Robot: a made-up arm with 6 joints. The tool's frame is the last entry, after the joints. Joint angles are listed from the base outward. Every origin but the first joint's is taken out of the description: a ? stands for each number. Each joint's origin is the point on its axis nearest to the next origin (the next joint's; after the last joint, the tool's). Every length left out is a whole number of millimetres.
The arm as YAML. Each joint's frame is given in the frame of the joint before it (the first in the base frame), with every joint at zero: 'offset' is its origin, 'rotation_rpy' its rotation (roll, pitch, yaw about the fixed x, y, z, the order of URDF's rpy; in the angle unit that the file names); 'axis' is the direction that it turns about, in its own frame. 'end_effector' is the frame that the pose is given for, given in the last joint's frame.
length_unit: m
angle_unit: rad
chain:
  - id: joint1
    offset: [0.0, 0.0, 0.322]
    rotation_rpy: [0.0, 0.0, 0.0]
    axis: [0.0, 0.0, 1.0]
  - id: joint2
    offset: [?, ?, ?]
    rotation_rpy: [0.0, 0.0, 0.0]
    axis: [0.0, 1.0, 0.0]
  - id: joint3
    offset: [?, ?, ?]
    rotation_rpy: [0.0, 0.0, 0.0]
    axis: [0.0, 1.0, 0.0]
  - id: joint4
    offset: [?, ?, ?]
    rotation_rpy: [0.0, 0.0, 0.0]
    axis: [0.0, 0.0, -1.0]
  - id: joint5
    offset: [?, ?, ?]
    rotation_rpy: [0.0, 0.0, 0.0]
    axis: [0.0, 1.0, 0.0]
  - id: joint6
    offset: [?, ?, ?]
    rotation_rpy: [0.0, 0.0, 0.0]
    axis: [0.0, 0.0, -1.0]
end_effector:
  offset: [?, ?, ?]
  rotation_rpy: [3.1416, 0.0, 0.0]
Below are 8 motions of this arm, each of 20 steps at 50 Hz.
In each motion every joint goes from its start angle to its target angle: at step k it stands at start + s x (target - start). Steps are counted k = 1, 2, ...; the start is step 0. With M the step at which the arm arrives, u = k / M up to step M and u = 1 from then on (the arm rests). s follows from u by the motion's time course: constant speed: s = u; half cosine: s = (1 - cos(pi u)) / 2; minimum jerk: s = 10 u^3 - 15 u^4 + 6 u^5.
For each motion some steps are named. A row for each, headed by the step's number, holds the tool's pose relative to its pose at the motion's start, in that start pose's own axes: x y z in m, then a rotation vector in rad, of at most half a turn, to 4 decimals.
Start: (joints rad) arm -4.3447 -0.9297 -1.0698 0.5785 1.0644 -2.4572
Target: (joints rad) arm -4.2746 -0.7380 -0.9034 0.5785 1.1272 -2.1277
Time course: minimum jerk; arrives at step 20
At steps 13, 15, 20:
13: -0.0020 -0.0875 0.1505 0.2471 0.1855 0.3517
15: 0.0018 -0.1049 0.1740 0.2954 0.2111 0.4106
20: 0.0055 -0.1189 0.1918 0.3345 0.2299 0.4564

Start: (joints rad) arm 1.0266 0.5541 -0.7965 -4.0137 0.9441 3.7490
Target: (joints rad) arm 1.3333 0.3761 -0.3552 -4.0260 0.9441 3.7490
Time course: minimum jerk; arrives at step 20
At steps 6, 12, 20:
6: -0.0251 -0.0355 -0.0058 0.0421 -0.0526 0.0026
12: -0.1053 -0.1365 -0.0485 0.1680 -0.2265 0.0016
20: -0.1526 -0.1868 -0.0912 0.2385 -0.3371 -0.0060

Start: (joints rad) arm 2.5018 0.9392 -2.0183 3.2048 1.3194 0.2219
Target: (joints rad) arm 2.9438 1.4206 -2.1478 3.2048 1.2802 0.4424
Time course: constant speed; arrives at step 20
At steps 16, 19, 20:
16: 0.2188 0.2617 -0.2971 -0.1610 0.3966 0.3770
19: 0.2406 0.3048 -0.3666 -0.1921 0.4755 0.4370
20: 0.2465 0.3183 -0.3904 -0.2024 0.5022 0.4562

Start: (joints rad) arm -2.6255 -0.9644 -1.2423 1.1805 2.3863 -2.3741
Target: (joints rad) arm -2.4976 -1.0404 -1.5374 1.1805 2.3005 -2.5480
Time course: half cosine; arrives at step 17
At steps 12, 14, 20:
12: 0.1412 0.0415 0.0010 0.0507 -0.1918 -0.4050
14: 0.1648 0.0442 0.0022 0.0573 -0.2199 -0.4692
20: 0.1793 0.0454 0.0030 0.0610 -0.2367 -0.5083

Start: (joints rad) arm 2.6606 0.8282 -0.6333 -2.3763 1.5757 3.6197
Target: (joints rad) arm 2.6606 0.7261 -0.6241 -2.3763 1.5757 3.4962
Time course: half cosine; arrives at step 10
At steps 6, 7, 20:
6: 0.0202 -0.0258 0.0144 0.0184 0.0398 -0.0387
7: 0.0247 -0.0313 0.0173 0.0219 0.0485 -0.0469
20: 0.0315 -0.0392 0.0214 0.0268 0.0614 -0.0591

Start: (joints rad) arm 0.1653 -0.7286 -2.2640 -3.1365 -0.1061 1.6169
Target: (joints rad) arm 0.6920 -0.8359 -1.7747 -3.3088 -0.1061 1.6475
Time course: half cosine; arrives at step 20
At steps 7, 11, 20:
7: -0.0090 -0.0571 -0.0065 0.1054 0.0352 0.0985
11: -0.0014 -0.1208 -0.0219 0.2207 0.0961 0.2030
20: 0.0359 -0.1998 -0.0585 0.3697 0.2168 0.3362

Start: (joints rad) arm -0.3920 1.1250 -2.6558 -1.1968 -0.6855 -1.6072
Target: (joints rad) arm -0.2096 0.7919 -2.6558 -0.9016 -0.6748 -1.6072
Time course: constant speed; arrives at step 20
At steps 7, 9, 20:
7: -0.0917 0.0914 0.0114 -0.0979 -0.1314 0.0305
9: -0.1174 0.1181 0.0111 -0.1274 -0.1682 0.0415
20: -0.2538 0.2638 -0.0186 -0.3009 -0.3632 0.1200

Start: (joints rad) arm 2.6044 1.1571 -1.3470 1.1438 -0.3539 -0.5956
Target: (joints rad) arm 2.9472 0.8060 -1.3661 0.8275 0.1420 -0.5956
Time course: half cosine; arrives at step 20
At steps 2, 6, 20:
2: 0.0032 -0.0088 -0.0032 0.0170 -0.0004 -0.0120
6: 0.0229 -0.0748 -0.0312 0.1390 -0.0054 -0.1054
20: 0.0267 -0.3405 -0.2282 0.5806 -0.0591 -0.5927

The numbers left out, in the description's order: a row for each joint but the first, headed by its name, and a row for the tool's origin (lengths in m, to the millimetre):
joint2: 0.0 0.0 0.0
joint3: 0.061 0.0 0.325
joint4: 0.106 0.0 -0.469
joint5: 0.0 0.0 0.0
joint6: 0.12 0.0 -0.153
tool: 0.0 0.0 0.0

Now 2 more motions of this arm.
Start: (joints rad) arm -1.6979 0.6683 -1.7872 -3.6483 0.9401 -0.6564
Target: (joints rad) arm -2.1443 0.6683 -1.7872 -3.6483 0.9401 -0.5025
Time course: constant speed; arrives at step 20
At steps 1, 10, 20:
1: 0.0156 -0.0104 -0.0076 0.0086 0.0188 -0.0007
10: 0.1441 -0.1065 -0.0929 0.0921 0.1850 -0.0076
20: 0.2584 -0.2146 -0.2195 0.1980 0.3622 -0.0169

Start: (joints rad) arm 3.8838 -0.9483 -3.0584 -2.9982 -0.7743 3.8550
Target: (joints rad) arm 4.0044 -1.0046 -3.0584 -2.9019 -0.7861 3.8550
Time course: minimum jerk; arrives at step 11
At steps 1, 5, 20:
1: 0.0004 0.0000 -0.0002 0.0006 0.0000 0.0012
5: 0.0255 0.0010 -0.0149 0.0357 0.0014 0.0753
20: 0.0623 0.0051 -0.0374 0.0877 0.0053 0.1795

